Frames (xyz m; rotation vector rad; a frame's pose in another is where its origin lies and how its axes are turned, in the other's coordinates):
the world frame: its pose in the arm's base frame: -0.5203 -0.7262 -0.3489 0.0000 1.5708 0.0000
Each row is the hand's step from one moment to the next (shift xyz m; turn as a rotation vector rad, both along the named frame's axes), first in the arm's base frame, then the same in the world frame.
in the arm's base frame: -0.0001 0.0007 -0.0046 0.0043 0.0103 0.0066
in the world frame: 0.0046 0.0007 -0.0001 -0.0066 0.0103 0.0043
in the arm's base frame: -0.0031 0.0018 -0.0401 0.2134 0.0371 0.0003
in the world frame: 0.0401 0.0018 -0.0031 -0.0003 0.0371 0.2134
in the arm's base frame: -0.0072 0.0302 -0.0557 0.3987 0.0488 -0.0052
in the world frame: 0.0557 0.0302 -0.0072 0.0052 0.0488 0.3987
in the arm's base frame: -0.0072 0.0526 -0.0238 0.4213 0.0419 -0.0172
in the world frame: 0.0238 0.0526 -0.0072 0.0172 0.0419 0.4213
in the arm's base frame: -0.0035 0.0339 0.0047 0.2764 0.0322 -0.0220
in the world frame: -0.0047 0.0339 -0.0035 0.0220 0.0322 0.2764
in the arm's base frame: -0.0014 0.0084 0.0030 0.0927 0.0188 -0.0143
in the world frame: -0.0030 0.0084 -0.0014 0.0143 0.0188 0.0927
